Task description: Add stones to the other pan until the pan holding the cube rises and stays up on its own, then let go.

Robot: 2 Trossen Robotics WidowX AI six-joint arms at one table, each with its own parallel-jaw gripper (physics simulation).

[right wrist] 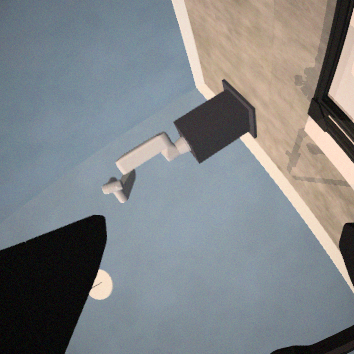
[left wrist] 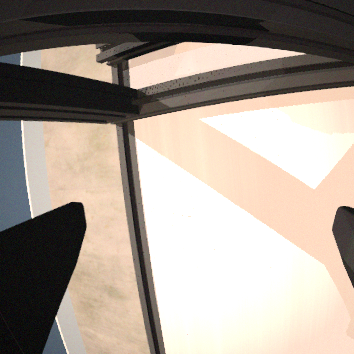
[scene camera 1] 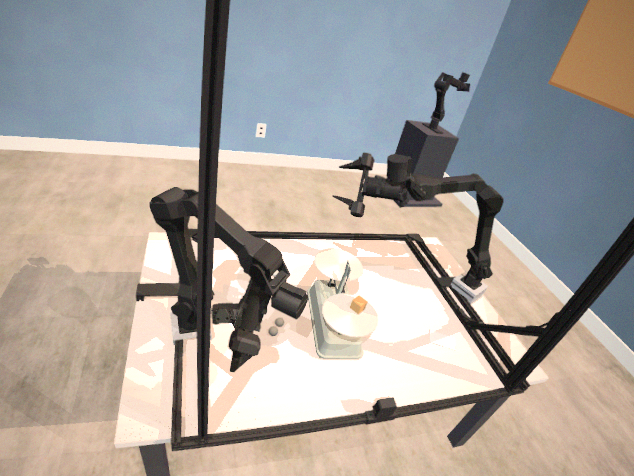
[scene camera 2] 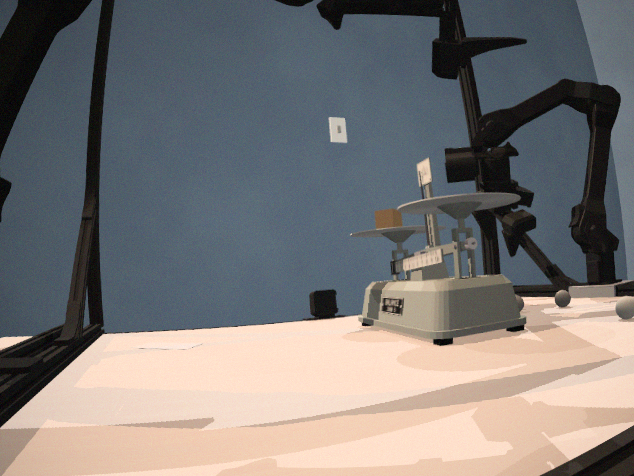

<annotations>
The left gripper shows in the left wrist view, in scene camera 1 [232, 361] and in scene camera 2; in the right wrist view it is out of frame. A grey-green balance scale shows in scene camera 1 [338, 330] and in scene camera 2 [432, 305]; in the right wrist view it is out of frame, in the left wrist view it is out of frame. The same spot on the left gripper: [left wrist: 47, 246] is [scene camera 2: 490, 228].
</annotations>
